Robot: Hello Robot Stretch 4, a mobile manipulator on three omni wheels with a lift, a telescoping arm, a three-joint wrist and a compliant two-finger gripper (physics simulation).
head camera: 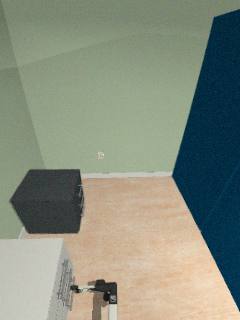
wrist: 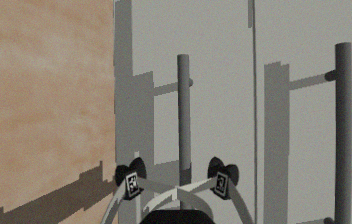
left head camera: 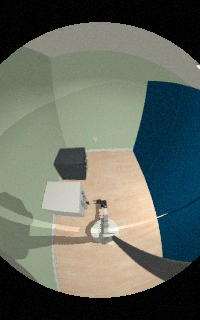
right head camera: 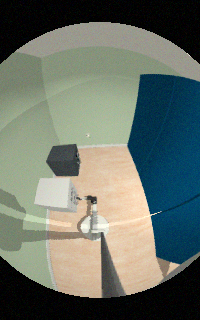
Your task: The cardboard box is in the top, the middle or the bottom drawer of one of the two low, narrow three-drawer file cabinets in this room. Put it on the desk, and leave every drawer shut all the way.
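Places are measured from the robot's base along level axes (x ahead, y left, z up), in centimetres.
Pixels of known places: gripper, fingertip midpoint: (head camera: 73,289) (wrist: 176,170) (left head camera: 86,202) (right head camera: 77,198).
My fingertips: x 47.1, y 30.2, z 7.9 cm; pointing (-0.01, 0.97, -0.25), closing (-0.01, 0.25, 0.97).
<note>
For each thing: its top centre in the pictures, then the offset to it from my fingertips. "*": a spot on its surface instead. Level surfaces: height alone.
- low white file cabinet, top centre: (head camera: 9,273) (left head camera: 59,195) (right head camera: 50,190) dy +29.3, dx -4.4, dz +41.4 cm
- bar handle, surface spot: (wrist: 184,115) * dy -1.2, dx -6.2, dz +1.2 cm
- second handle, surface spot: (wrist: 343,125) * dy -1.1, dx -5.1, dz +16.2 cm
- dark grey file cabinet, top centre: (head camera: 48,183) (left head camera: 69,154) (right head camera: 60,151) dy +33.3, dx +71.5, dz +41.4 cm
- tall dark blue panel, surface spot: (right head camera: 165,150) * dy -124.8, dx +29.4, dz +83.7 cm
- outlet, top centre: (head camera: 100,151) dy -9.8, dx +140.6, dz +35.1 cm
- wooden floor, surface height: dz -10.6 cm
A low white file cabinet (head camera: 27,270) (left head camera: 62,197) (right head camera: 52,194) stands at the left; its drawer fronts look shut. In the wrist view, a bar handle (wrist: 184,115) crosses the drawer front (wrist: 220,100) nearest the floor, and a second handle (wrist: 343,125) is at the right. My gripper (head camera: 75,288) (left head camera: 88,202) (right head camera: 79,198) (wrist: 176,170) is open in front of this cabinet, its fingertips either side of the first handle's line, not gripping it. A dark grey file cabinet (head camera: 50,200) (left head camera: 70,164) (right head camera: 62,160) stands beyond, its drawers seemingly shut. The cardboard box and desk are not recognisable.
A tall dark blue panel (head camera: 215,150) (left head camera: 170,150) (right head camera: 165,150) runs along the right side. A green wall (head camera: 115,100) with an outlet (head camera: 101,155) closes off the far end. The wooden floor (head camera: 135,225) lies between the cabinets and the blue panel.
</note>
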